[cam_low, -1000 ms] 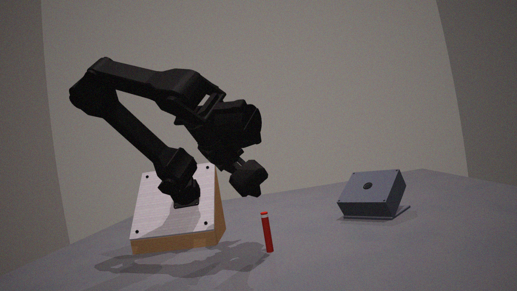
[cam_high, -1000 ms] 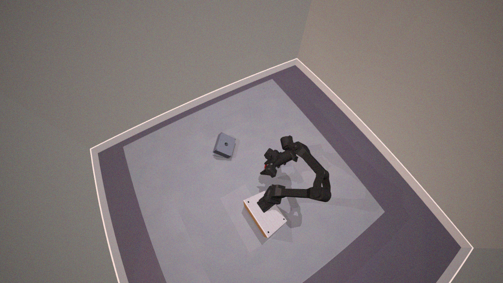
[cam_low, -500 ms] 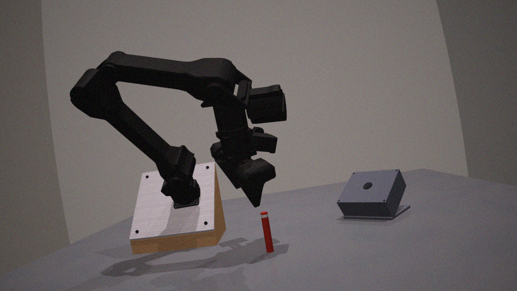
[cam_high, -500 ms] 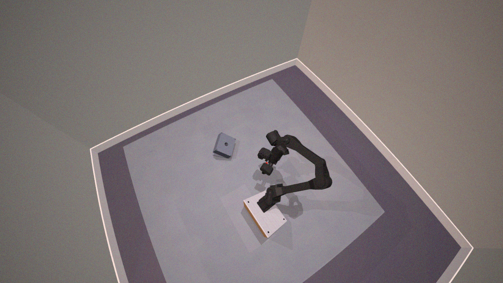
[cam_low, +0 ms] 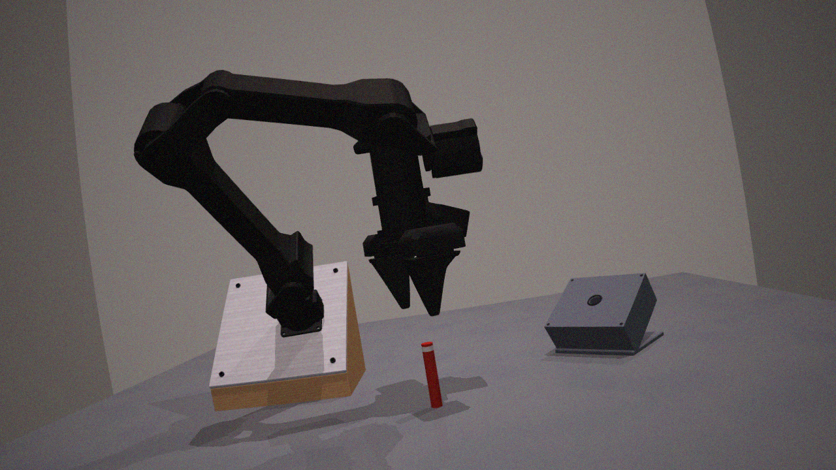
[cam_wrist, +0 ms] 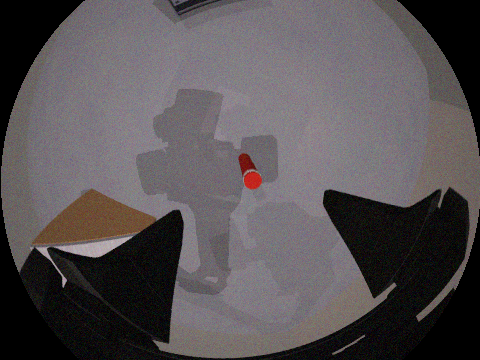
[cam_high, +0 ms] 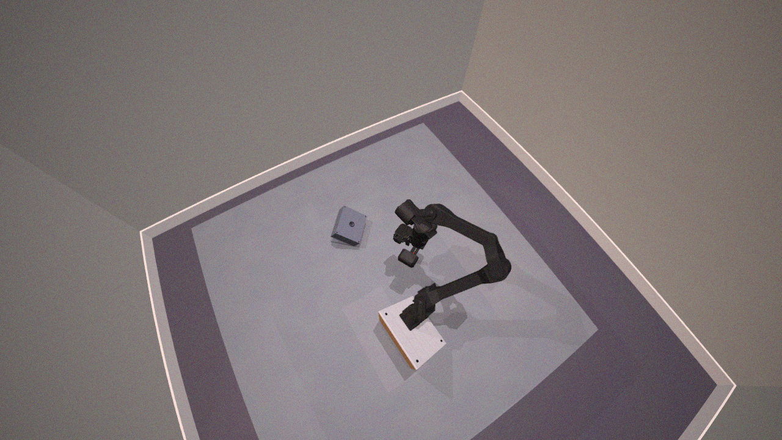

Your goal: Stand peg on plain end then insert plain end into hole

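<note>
The red peg is 60 mm below my gripper tip. Round my gripper tip: grey sloped panel (260 mm ahead, 140 mm to the left, 70 mm below).
</note>
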